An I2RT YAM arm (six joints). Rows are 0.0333 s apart.
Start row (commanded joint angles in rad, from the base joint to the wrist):
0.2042 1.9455 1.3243 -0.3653 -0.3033 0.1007
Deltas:
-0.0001 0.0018 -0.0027 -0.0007 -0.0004 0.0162
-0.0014 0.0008 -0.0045 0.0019 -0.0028 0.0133
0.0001 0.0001 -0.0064 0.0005 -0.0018 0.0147
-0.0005 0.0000 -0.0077 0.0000 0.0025 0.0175
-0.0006 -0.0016 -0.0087 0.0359 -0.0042 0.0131
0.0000 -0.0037 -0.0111 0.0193 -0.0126 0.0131
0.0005 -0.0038 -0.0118 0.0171 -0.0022 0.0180
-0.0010 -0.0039 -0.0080 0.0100 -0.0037 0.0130
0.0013 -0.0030 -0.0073 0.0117 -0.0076 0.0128
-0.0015 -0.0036 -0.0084 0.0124 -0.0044 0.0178
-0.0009 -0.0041 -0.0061 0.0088 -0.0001 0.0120
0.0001 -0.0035 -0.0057 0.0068 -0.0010 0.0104
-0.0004 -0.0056 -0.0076 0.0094 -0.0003 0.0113
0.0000 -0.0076 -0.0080 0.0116 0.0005 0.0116
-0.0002 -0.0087 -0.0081 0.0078 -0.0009 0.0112
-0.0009 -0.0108 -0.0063 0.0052 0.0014 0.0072
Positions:
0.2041 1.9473 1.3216 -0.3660 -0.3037 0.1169
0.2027 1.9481 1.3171 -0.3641 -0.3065 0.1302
0.2028 1.9482 1.3107 -0.3636 -0.3083 0.1449
0.2023 1.9482 1.3030 -0.3636 -0.3058 0.1624
0.2017 1.9466 1.2943 -0.3277 -0.3100 0.1755
0.2017 1.9429 1.2832 -0.3084 -0.3226 0.1886
0.2022 1.9391 1.2714 -0.2913 -0.3248 0.2066
0.2012 1.9352 1.2634 -0.2813 -0.3285 0.2196
0.2025 1.9322 1.2561 -0.2696 -0.3361 0.2324
0.2010 1.9286 1.2477 -0.2572 -0.3405 0.2502
0.2001 1.9245 1.2416 -0.2484 -0.3406 0.2622
0.2002 1.9210 1.2359 -0.2416 -0.3416 0.2726
0.1998 1.9154 1.2283 -0.2322 -0.3419 0.2839
0.1998 1.9078 1.2203 -0.2206 -0.3414 0.2955
0.1996 1.8991 1.2122 -0.2128 -0.3423 0.3067
0.1987 1.8883 1.2059 -0.2076 -0.3409 0.3139

